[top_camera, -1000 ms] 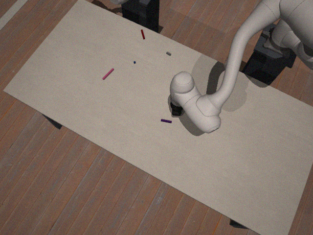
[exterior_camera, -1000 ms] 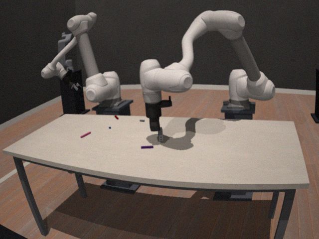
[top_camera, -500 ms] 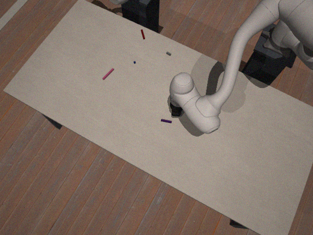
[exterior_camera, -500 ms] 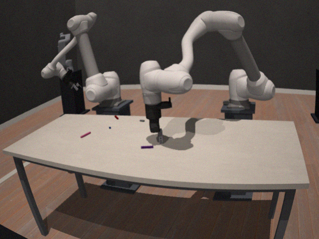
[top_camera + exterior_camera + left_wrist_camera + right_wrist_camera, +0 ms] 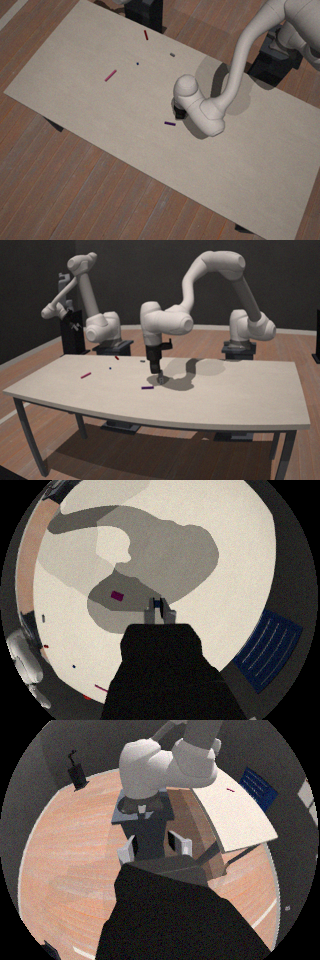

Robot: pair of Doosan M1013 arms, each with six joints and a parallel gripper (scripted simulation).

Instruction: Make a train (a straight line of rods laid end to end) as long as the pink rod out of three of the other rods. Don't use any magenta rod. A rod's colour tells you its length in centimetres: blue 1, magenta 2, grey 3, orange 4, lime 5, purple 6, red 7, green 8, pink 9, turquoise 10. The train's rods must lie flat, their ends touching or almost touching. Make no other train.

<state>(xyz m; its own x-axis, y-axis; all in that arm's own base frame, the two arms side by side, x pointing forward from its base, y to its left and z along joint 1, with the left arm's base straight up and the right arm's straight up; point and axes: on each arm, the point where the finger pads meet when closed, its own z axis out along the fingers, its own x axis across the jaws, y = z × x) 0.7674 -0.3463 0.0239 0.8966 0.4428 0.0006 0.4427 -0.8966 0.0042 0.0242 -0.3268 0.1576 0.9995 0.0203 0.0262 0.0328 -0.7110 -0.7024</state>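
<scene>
My left gripper is now 70 mm past the magenta rod, 20 mm to the left of it and 20 mm above it. From my left hand the other things lie so: purple rod (70 mm ahead, 50 mm to the right, 20 mm below); grey rod (340 mm behind, 230 mm to the right, 20 mm below); pink rod (40 mm behind, 490 mm to the right, 20 mm below).
</scene>
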